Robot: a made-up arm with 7 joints. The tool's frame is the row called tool. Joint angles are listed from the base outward.
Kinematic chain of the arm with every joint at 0, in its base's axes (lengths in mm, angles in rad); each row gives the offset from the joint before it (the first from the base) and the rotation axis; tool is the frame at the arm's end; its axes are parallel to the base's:
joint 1: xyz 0 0 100 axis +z
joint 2: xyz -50 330 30 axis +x
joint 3: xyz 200 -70 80 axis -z
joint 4: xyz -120 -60 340 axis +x
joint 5: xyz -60 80 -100 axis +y
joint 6: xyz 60 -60 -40 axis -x
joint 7: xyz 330 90 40 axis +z
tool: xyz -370 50 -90
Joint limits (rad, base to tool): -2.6..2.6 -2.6..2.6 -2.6..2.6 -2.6..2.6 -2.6..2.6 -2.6..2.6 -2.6..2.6
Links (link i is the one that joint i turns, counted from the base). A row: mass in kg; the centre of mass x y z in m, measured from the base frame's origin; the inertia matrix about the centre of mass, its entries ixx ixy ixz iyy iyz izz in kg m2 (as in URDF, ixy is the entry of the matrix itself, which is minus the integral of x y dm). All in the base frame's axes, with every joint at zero. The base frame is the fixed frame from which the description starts. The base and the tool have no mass.
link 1: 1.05; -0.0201 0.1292 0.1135; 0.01 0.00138 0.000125 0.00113 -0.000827 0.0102
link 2: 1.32; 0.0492 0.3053 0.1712; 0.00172 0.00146 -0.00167 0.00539 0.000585 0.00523
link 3: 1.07; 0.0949 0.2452 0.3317; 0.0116 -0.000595 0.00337 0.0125 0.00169 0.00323
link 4: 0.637; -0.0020 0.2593 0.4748; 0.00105 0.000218 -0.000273 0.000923 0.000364 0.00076
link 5: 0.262; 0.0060 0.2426 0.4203; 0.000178 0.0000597 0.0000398 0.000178 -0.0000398 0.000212
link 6: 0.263; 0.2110 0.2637 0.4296; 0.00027 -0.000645 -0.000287 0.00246 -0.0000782 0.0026
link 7: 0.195; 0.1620 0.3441 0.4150; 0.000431 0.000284 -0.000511 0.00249 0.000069 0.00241
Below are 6 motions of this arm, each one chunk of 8 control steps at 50 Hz.
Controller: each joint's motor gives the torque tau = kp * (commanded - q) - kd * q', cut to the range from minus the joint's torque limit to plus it. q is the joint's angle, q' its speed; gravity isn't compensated. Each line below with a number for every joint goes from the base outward.
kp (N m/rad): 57 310 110 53 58 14 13
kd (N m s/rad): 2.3 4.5 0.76 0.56 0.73 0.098 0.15
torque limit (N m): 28 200 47 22 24 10 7.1
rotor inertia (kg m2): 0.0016 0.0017 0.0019 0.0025 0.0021 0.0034 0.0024
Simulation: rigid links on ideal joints. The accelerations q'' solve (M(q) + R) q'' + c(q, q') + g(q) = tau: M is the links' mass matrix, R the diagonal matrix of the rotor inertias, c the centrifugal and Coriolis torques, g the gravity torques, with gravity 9.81 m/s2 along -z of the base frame. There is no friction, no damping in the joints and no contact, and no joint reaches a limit. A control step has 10 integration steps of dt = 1/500 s. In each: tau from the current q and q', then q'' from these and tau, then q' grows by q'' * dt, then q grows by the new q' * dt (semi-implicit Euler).
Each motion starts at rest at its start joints. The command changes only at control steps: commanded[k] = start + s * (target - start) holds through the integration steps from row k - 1 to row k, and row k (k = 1, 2, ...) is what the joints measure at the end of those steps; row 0 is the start. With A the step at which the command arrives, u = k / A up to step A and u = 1 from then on. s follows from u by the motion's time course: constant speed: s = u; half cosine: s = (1 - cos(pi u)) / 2; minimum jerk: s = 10 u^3 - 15 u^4 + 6 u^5; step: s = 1 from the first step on.
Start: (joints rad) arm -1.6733 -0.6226 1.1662 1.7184 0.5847 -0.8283 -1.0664
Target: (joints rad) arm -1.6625 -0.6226 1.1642 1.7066 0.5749 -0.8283 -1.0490
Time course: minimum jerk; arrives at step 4
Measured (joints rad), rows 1 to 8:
1: -1.6732 -0.6251 1.1655 1.7119 0.5828 -0.8336 -1.0647
2: -1.6726 -0.6303 1.1659 1.6968 0.5814 -0.8458 -1.0576
3: -1.6719 -0.6366 1.1660 1.6790 0.5813 -0.8594 -1.0443
4: -1.6713 -0.6422 1.1657 1.6656 0.5833 -0.8692 -1.0279
5: -1.6711 -0.6461 1.1652 1.6605 0.5867 -0.8712 -1.0140
6: -1.6709 -0.6479 1.1645 1.6628 0.5893 -0.8641 -1.0070
7: -1.6705 -0.6475 1.1642 1.6691 0.5900 -0.8497 -1.0083
8: -1.6698 -0.6454 1.1644 1.6756 0.5887 -0.8326 -1.0159

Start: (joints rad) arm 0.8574 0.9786 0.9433 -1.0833 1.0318 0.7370 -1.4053
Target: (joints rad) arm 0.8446 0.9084 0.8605 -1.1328 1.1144 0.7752 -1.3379
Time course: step
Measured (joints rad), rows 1 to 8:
1: 0.8510 0.9361 0.8526 -1.0640 1.1142 0.7352 -1.3764
2: 0.8439 0.9299 0.8374 -1.0832 1.1094 0.7377 -1.3420
3: 0.8366 0.9282 0.8329 -1.1129 1.0975 0.7350 -1.3240
4: 0.8315 0.9269 0.8272 -1.1396 1.0924 0.7352 -1.3305
5: 0.8301 0.9269 0.8223 -1.1570 1.0900 0.7460 -1.3557
6: 0.8324 0.9279 0.8186 -1.1641 1.0889 0.7667 -1.3862
7: 0.8377 0.9292 0.8166 -1.1640 1.0887 0.7885 -1.4085
8: 0.8448 0.9302 0.8168 -1.1610 1.0899 0.8015 -1.4153

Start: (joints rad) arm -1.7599 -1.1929 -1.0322 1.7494 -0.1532 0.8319 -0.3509
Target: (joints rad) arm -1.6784 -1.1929 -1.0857 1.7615 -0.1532 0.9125 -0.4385
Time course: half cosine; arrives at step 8
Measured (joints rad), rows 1 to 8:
1: -1.7603 -1.1960 -1.0320 1.7445 -0.1532 0.8303 -0.3514
2: -1.7608 -1.2034 -1.0330 1.7378 -0.1549 0.8370 -0.3554
3: -1.7608 -1.2127 -1.0376 1.7355 -0.1579 0.8592 -0.3678
4: -1.7601 -1.2213 -1.0460 1.7368 -0.1595 0.8908 -0.3919
5: -1.7587 -1.2274 -1.0568 1.7386 -0.1580 0.9217 -0.4254
6: -1.7561 -1.2302 -1.0676 1.7395 -0.1543 0.9455 -0.4604
7: -1.7523 -1.2298 -1.0756 1.7399 -0.1506 0.9600 -0.4871
8: -1.7472 -1.2270 -1.0790 1.7401 -0.1483 0.9643 -0.4978

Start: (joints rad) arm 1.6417 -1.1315 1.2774 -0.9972 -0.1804 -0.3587 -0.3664
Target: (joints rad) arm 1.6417 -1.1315 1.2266 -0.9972 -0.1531 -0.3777 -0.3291
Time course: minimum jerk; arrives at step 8
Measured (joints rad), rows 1 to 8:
1: 1.6417 -1.1365 1.2777 -0.9948 -0.1787 -0.3548 -0.3665
2: 1.6420 -1.1451 1.2830 -0.9912 -0.1784 -0.3488 -0.3659
3: 1.6420 -1.1541 1.2841 -0.9866 -0.1747 -0.3494 -0.3626
4: 1.6412 -1.1599 1.2773 -0.9830 -0.1690 -0.3591 -0.3554
5: 1.6400 -1.1607 1.2641 -0.9815 -0.1646 -0.3740 -0.3451
6: 1.6388 -1.1570 1.2489 -0.9824 -0.1627 -0.3877 -0.3341
7: 1.6380 -1.1512 1.2370 -0.9850 -0.1625 -0.3943 -0.3254
8: 1.6378 -1.1461 1.2316 -0.9880 -0.1619 -0.3913 -0.3214

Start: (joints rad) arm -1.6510 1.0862 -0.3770 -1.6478 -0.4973 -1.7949 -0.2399
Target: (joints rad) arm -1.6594 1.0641 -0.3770 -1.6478 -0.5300 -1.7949 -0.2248
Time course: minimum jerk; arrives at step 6
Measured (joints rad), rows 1 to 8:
1: -1.6510 1.0911 -0.3774 -1.6499 -0.4976 -1.7929 -0.2401
2: -1.6513 1.1006 -0.3812 -1.6503 -0.4977 -1.7869 -0.2364
3: -1.6522 1.1092 -0.3880 -1.6482 -0.4994 -1.7815 -0.2232
4: -1.6534 1.1130 -0.3942 -1.6469 -0.5052 -1.7813 -0.2003
5: -1.6545 1.1110 -0.3970 -1.6474 -0.5136 -1.7851 -0.1754
6: -1.6555 1.1047 -0.3954 -1.6488 -0.5205 -1.7880 -0.1599
7: -1.6565 1.0968 -0.3907 -1.6499 -0.5235 -1.7874 -0.1609
8: -1.6574 1.0899 -0.3852 -1.6504 -0.5238 -1.7846 -0.1775

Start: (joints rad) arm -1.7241 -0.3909 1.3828 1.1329 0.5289 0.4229 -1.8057
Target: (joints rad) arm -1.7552 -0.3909 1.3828 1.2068 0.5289 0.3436 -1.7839
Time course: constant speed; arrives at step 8
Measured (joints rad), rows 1 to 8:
1: -1.7245 -0.3929 1.3820 1.1274 0.5303 0.4172 -1.8051
2: -1.7253 -0.3971 1.3813 1.1171 0.5339 0.4097 -1.8041
3: -1.7263 -0.4012 1.3806 1.1090 0.5386 0.4104 -1.8042
4: -1.7277 -0.4040 1.3792 1.1068 0.5439 0.4205 -1.8059
5: -1.7296 -0.4048 1.3766 1.1107 0.5501 0.4341 -1.8072
6: -1.7320 -0.4042 1.3732 1.1188 0.5568 0.4436 -1.8053
7: -1.7349 -0.4033 1.3700 1.1289 0.5626 0.4444 -1.7983
8: -1.7382 -0.4029 1.3679 1.1404 0.5663 0.4357 -1.7873

